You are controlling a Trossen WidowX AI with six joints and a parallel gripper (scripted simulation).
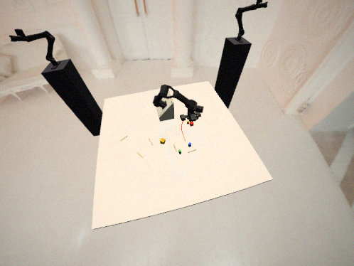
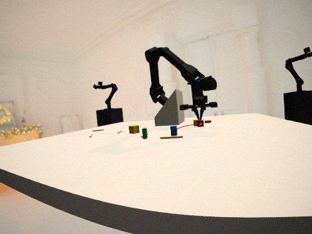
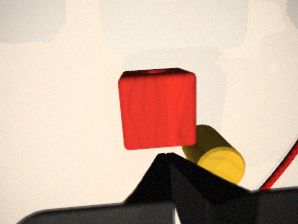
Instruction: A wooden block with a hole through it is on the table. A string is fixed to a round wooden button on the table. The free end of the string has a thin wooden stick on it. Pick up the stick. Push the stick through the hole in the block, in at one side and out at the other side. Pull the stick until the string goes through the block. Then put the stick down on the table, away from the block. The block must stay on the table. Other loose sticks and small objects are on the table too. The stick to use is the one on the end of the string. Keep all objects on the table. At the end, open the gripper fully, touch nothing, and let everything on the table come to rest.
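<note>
My gripper tip is now 20 mm to the left of the yellow round button. The rest, counted from my gripper tip: blue cylinder: 250 mm ahead, 70 mm to the right; red block: 30 mm ahead, 10 mm to the left; round wooden button: 120 mm behind, 30 mm to the left, 10 mm below.
</note>
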